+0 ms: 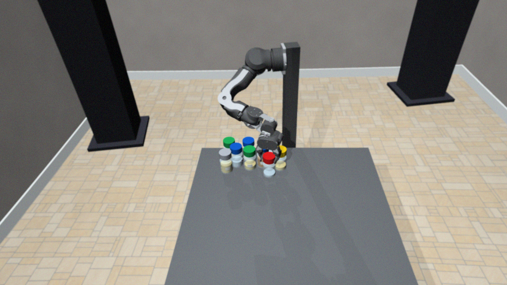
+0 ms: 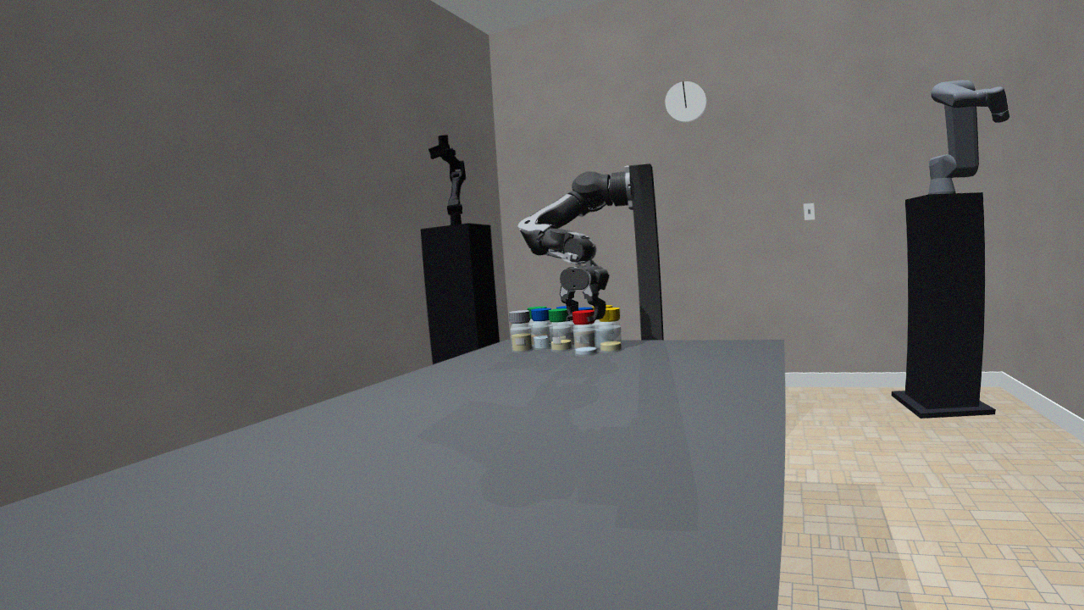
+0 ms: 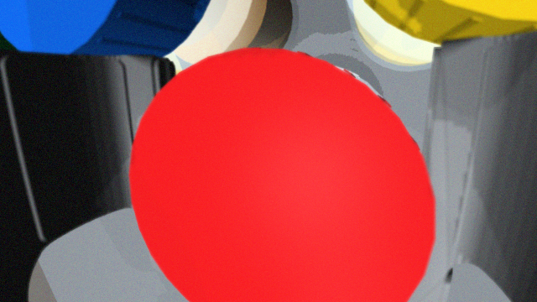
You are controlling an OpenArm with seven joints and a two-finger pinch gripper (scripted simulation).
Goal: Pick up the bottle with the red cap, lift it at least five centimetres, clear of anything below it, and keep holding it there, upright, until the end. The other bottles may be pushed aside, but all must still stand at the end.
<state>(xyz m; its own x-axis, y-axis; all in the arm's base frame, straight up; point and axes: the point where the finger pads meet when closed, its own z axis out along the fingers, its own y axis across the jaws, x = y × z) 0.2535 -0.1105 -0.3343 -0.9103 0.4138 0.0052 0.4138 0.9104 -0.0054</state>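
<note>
The yellow-capped bottle is 60 mm to the left of my hand, 40 mm below it and 40 mm behind it. Round my hand: green-capped bottle (80 mm to the right, 60 mm behind, 40 mm below).
</note>
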